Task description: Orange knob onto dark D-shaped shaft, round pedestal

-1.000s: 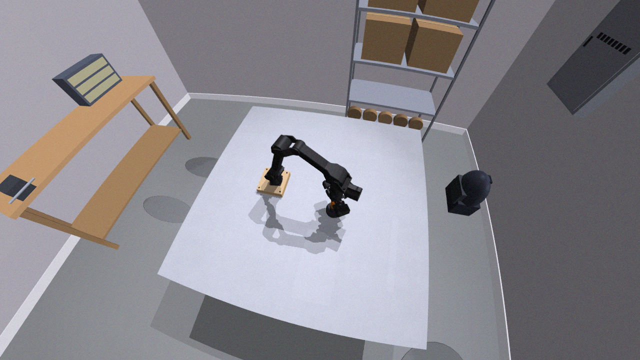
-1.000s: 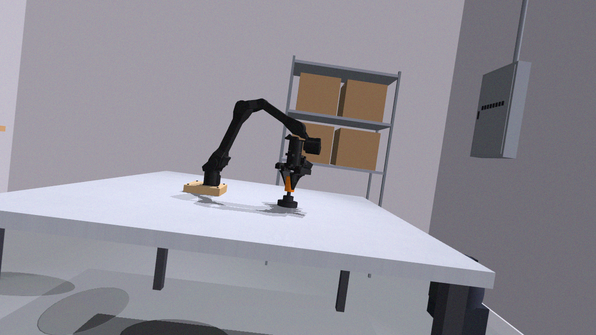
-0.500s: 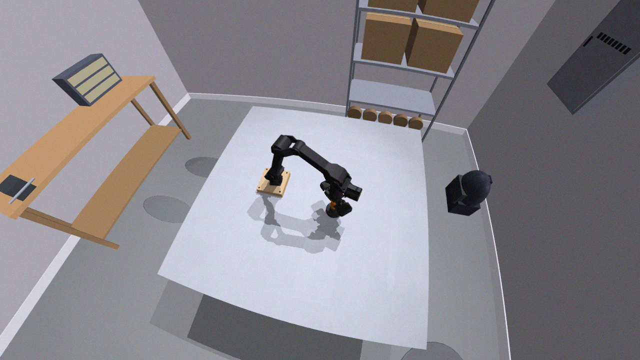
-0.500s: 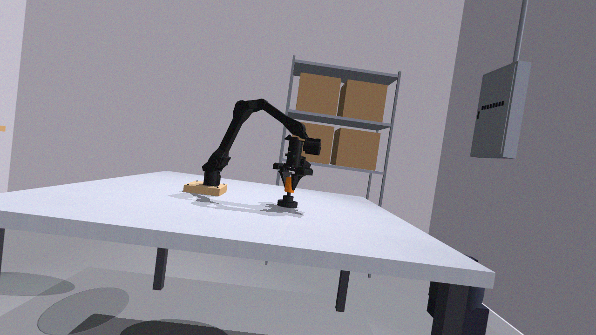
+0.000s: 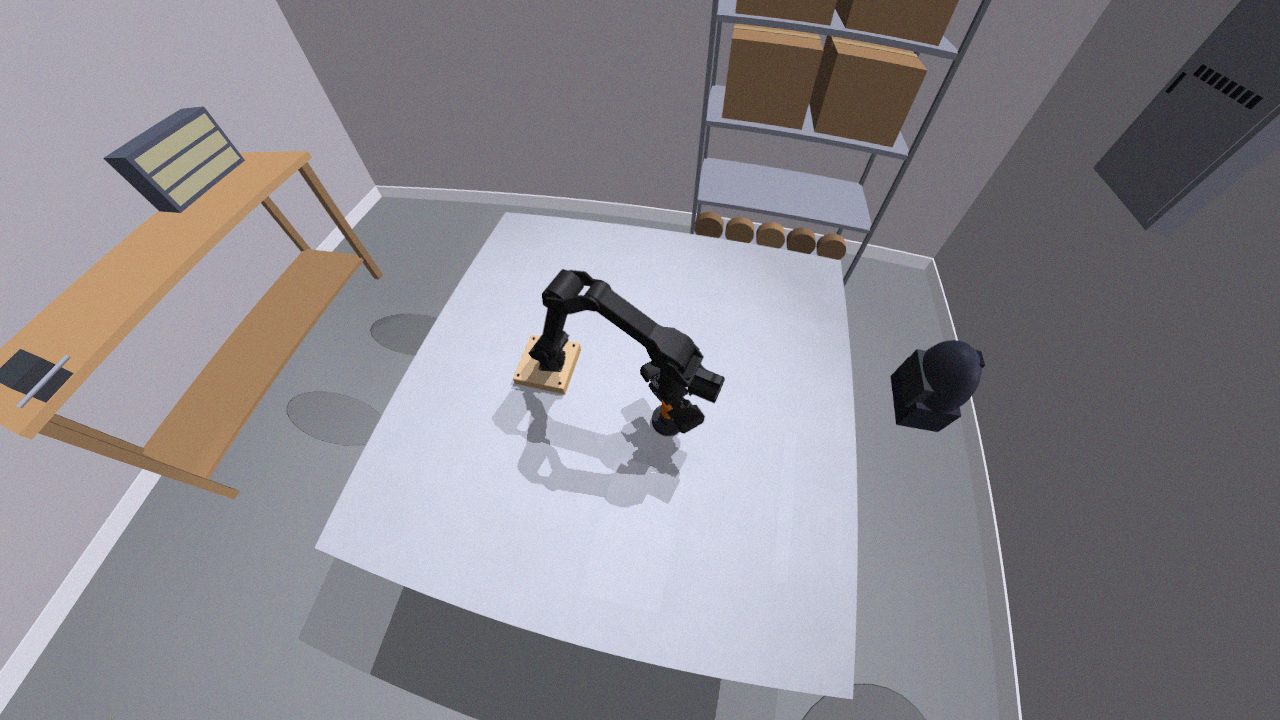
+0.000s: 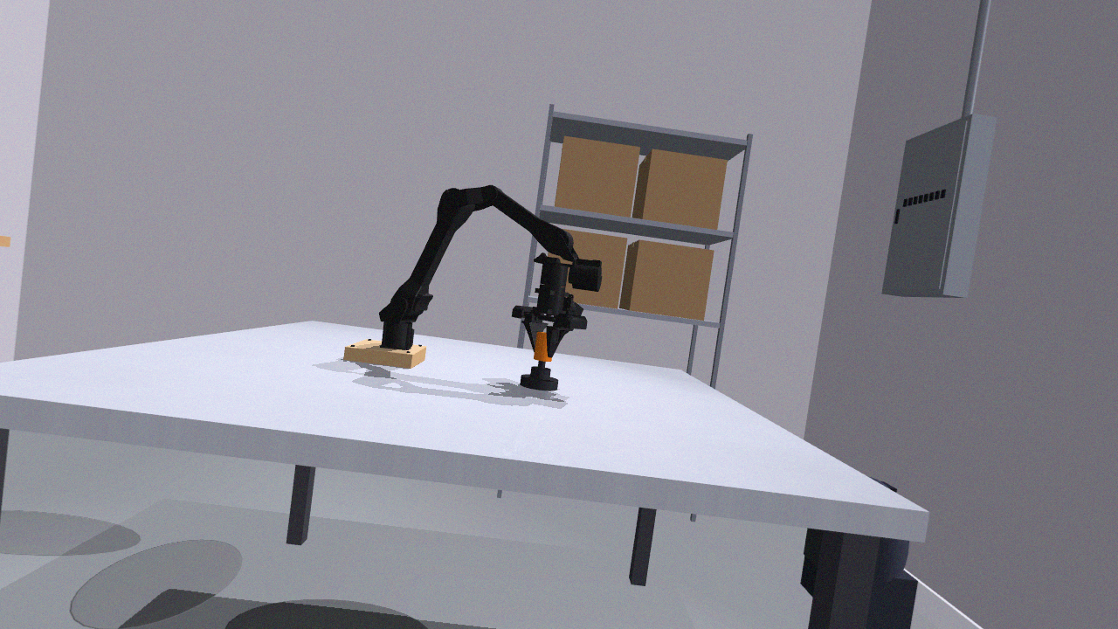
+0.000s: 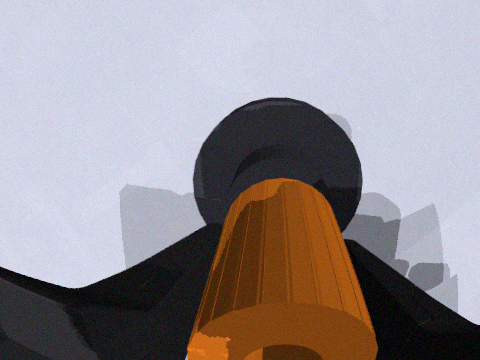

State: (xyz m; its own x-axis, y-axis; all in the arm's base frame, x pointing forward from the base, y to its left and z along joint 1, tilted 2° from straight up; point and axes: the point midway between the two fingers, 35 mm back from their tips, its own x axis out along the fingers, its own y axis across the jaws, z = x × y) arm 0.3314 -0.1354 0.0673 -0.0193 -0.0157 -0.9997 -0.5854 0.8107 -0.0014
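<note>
My gripper tip is 2 cm below the orange knob. Also, from my gripper tip: dark round pedestal 4 cm below.
</note>
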